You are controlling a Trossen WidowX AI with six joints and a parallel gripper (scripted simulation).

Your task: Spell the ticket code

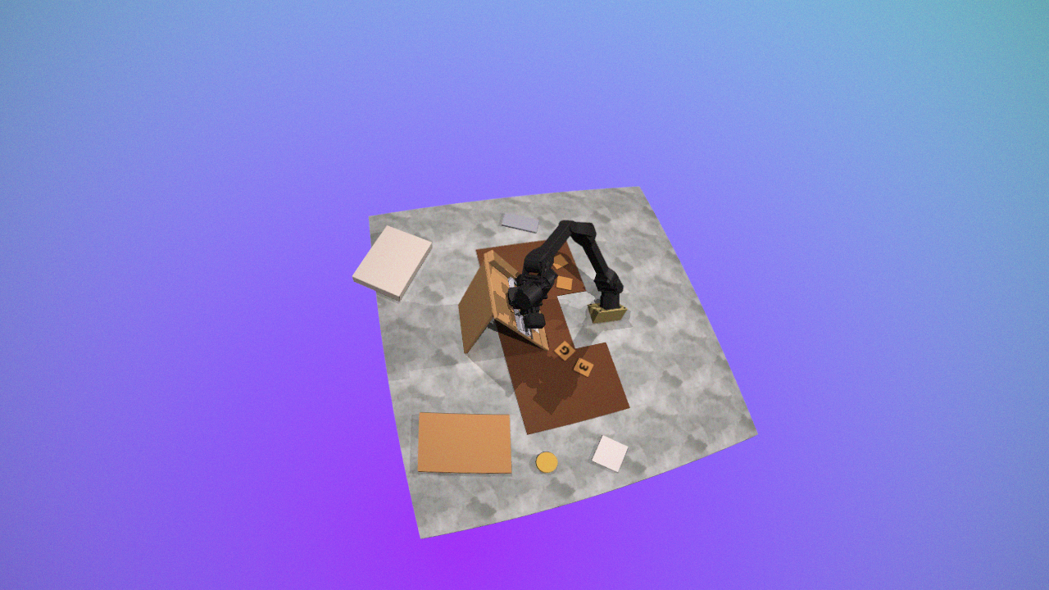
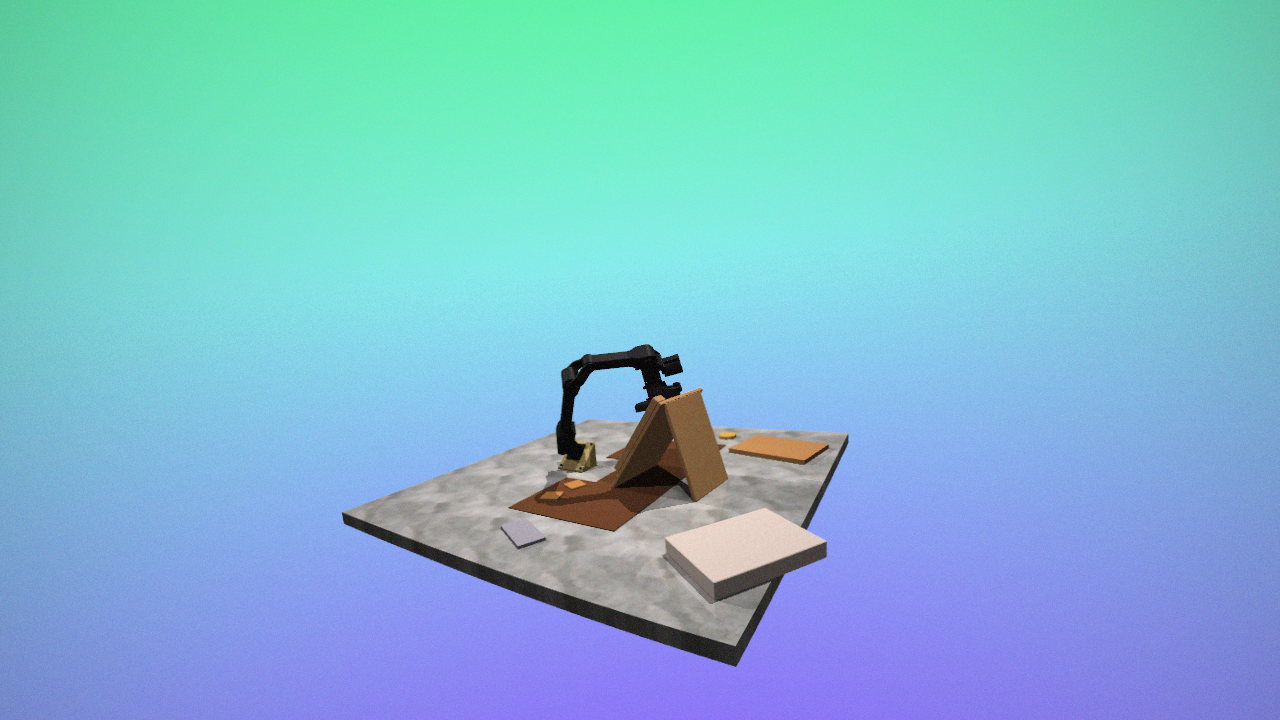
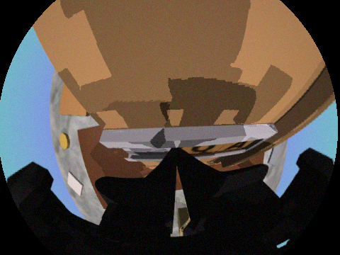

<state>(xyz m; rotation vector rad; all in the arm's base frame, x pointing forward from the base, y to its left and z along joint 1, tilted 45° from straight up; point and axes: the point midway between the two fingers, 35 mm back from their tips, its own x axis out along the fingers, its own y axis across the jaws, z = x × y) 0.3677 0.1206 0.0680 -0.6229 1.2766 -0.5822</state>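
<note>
The white ticket is 80 mm below my gripper tip, 50 mm behind it and 20 mm to the right of it. The rest, counted from my gripper tip: orange panel 360 mm to the left, 250 mm ahead, 160 mm below; then brown mat 170 mm behind, 160 mm below, 30 mm to the right; then yellow disc 480 mm to the left, 160 mm below.
</note>
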